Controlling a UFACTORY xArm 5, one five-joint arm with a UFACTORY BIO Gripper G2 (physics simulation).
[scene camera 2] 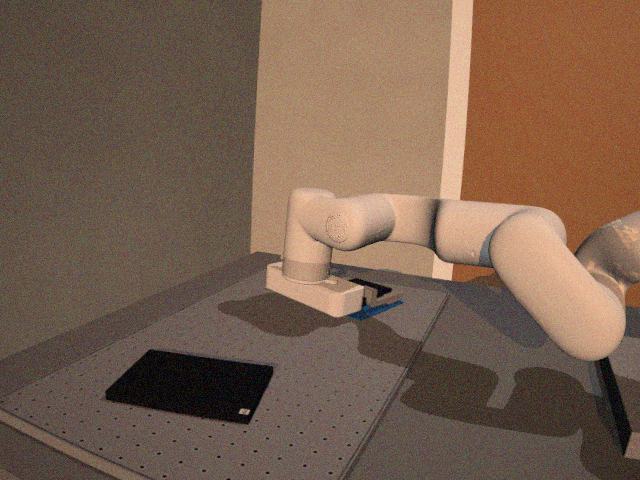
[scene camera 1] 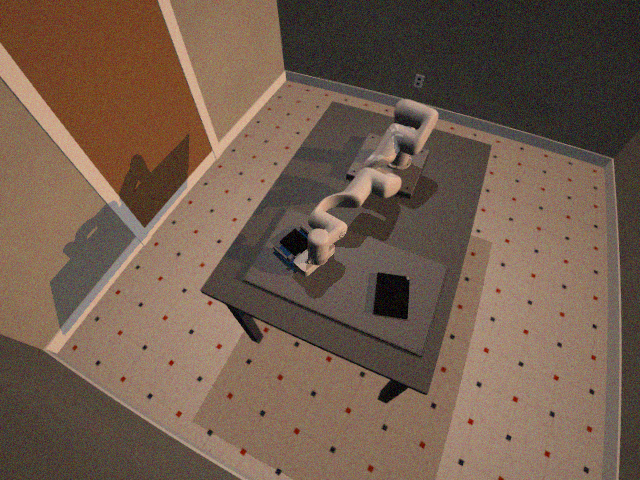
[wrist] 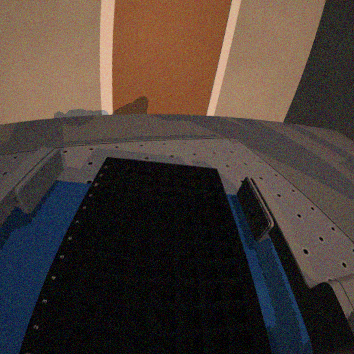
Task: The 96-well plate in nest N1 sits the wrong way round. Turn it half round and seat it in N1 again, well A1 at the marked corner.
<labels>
The same spot on a flat black block: (scene camera 2: 191, 385) is (scene camera 1: 396, 294).
</labels>
